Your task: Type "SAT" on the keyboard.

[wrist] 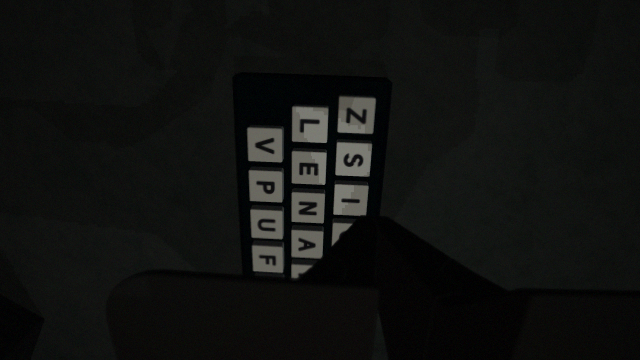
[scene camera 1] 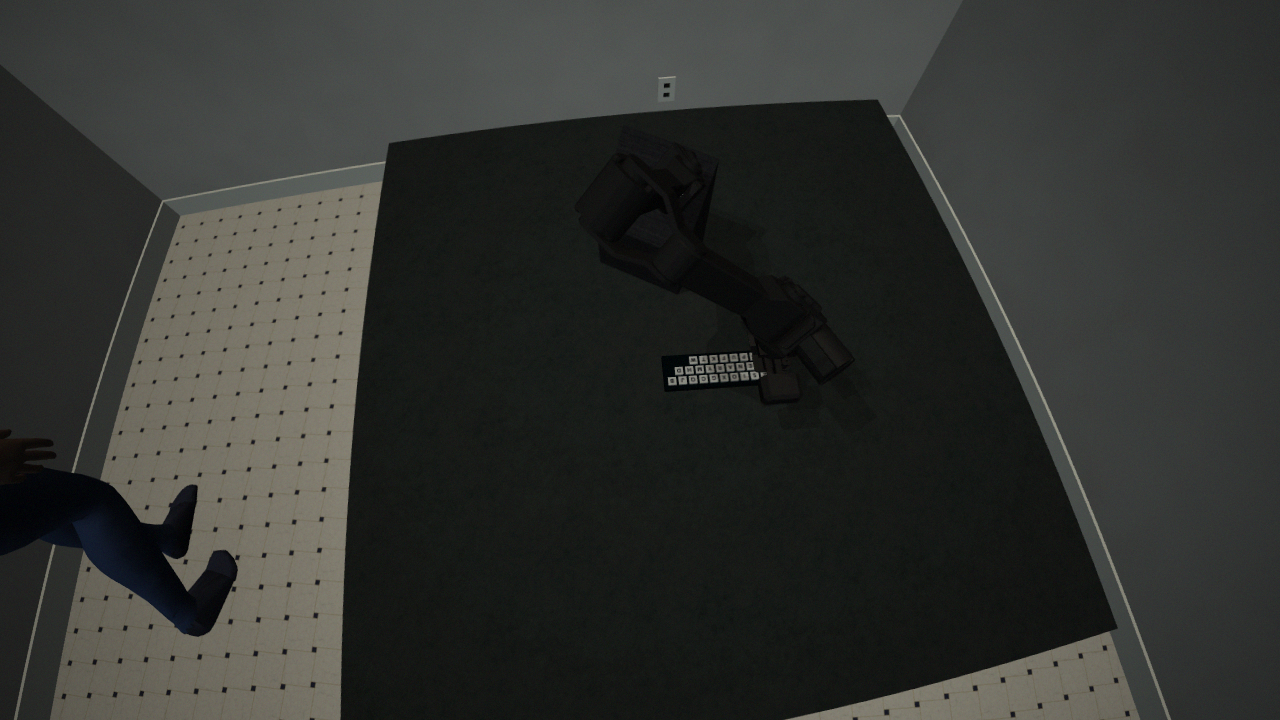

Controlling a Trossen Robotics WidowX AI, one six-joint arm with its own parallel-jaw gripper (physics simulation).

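Seen in the pictures: gripper, fingertip midpoint: [wrist: 371, 230] [scene camera 1: 758, 366]; arm's base, origin of the base link: [scene camera 1: 682, 176].
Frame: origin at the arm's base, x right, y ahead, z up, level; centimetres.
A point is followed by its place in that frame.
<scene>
The dark keyboard [scene camera 1: 711, 368] {y 26.8, x 5.4, z -20.6 cm} [wrist: 265, 95] {y 28.5, x -5.0, z -21.1 cm} with white letter keys lies flat on the dark table; its right end is hidden under the gripper in the scene view. In the wrist view, the S key [wrist: 353, 159] {y 31.3, x -1.3, z -20.5 cm} is between Z and I, and the A key [wrist: 306, 243] {y 28.0, x 2.0, z -20.5 cm} is below N; both are uncovered. The T key does not show in the wrist view, where the gripper parts hide the lower keyboard. My gripper [scene camera 1: 762, 365] {y 31.4, x -0.6, z -15.4 cm} [wrist: 371, 230] {y 31.4, x -0.6, z -15.4 cm} is shut and empty. Its tips overlap the key row just below I; whether they touch the keys I cannot tell.
The black arm [scene camera 1: 725, 282] {y 30.5, x 12.0, z 17.8 cm} reaches from its base at the table's back edge to the keyboard's right end. The dark table [scene camera 1: 537, 501] {y 35.9, x 43.0, z -22.3 cm} extends around them. A person's blue-clad legs [scene camera 1: 116, 537] show over the tiled floor [scene camera 1: 268, 358] at the left. The lighting is dim.
</scene>
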